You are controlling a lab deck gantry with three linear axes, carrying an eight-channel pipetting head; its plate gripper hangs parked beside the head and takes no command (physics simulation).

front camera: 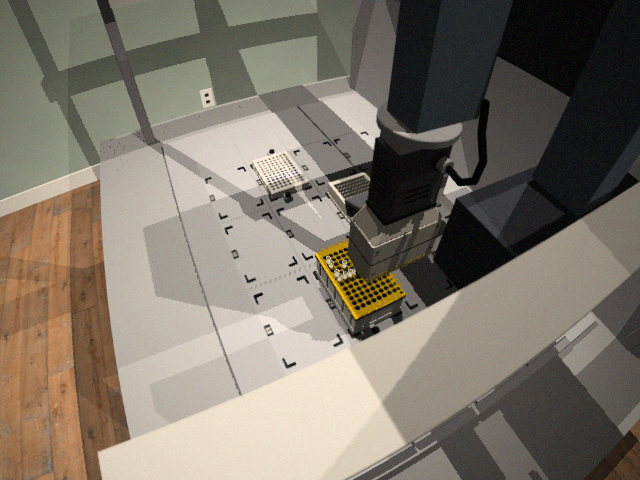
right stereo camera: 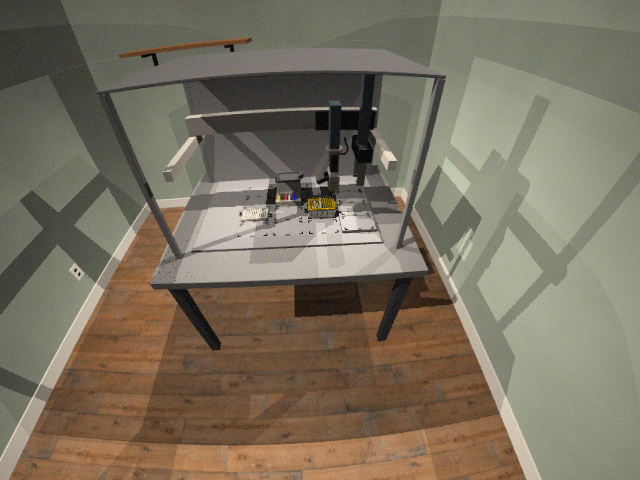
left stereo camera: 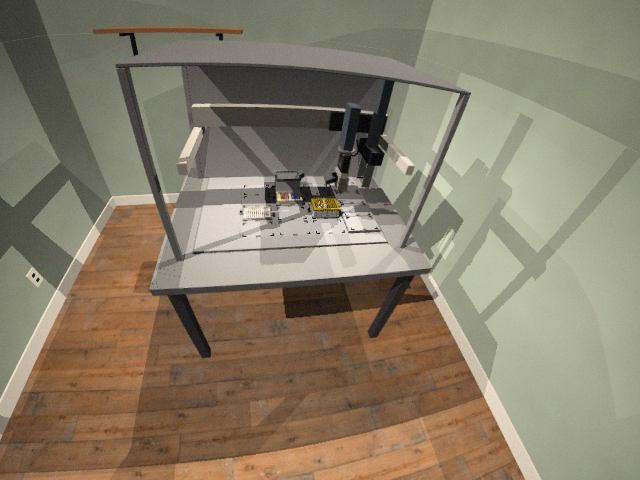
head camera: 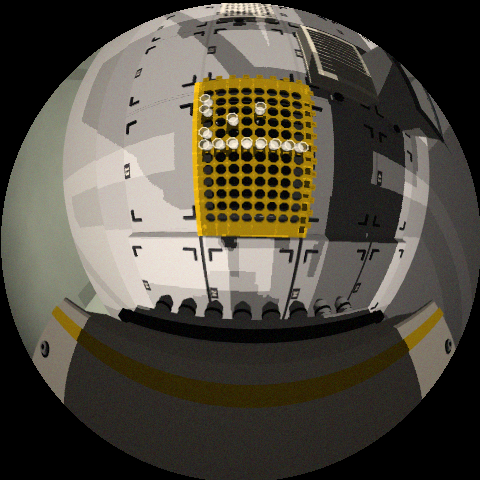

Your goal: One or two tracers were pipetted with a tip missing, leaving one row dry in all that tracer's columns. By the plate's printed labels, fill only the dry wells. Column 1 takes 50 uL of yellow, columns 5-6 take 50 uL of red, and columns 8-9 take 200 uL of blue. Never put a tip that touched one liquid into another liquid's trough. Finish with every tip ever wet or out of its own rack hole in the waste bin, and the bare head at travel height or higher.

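The bare pipetting head (front camera: 392, 248) (left stereo camera: 342, 180) (right stereo camera: 333, 180) hangs above the deck near the tip rack; its tipless nozzles (head camera: 242, 310) show. The yellow tip rack (front camera: 356, 314) (head camera: 252, 230) (left stereo camera: 325, 213) (right stereo camera: 321, 212) holds a full line of clear tips, several along one edge and two single ones. The well plate (front camera: 279, 172) (head camera: 247, 9) (left stereo camera: 256, 212) (right stereo camera: 254, 213) is too small to read its wells. The trough holder (head camera: 335, 50) (left stereo camera: 289, 198) shows yellow, red and blue in the stereo views. The parked plate gripper (left stereo camera: 366, 184) (right stereo camera: 360, 182) is open and empty, beside the head.
The waste bin (left stereo camera: 287, 178) (right stereo camera: 288, 178) stands behind the troughs. A pale beam (front camera: 289, 403) crosses the front view's near side. The gripper's dark body and column stand to the right of the head. Thin posts (left stereo camera: 147, 180) (right stereo camera: 139, 180) carry the enclosure roof.
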